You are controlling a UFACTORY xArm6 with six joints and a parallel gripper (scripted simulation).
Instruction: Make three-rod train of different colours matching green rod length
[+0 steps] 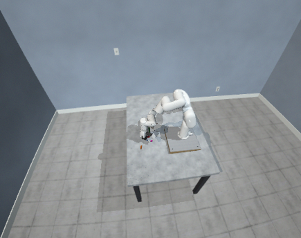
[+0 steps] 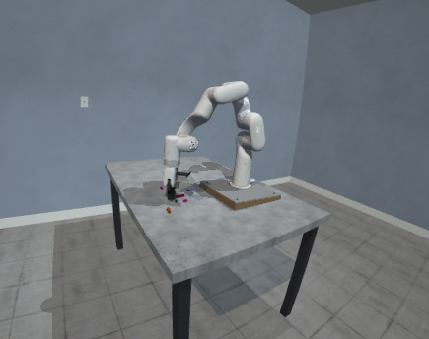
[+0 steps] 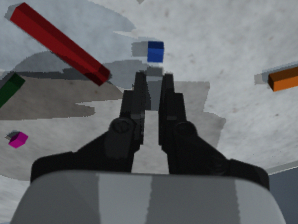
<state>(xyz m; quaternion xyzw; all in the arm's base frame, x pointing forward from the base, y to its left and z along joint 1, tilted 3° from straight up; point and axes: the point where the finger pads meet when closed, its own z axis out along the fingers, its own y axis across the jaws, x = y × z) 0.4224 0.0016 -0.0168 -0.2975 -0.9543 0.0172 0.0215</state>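
The blue rod is 3 cm below my hand, 2 cm behind it and 1 cm to the left of it. From my hand the other things lie so: orange rod 10 cm to the left, 5 cm ahead, 3 cm below; then red rod 6 cm behind, 4 cm to the right, 3 cm below; then grey rod 2 cm below.
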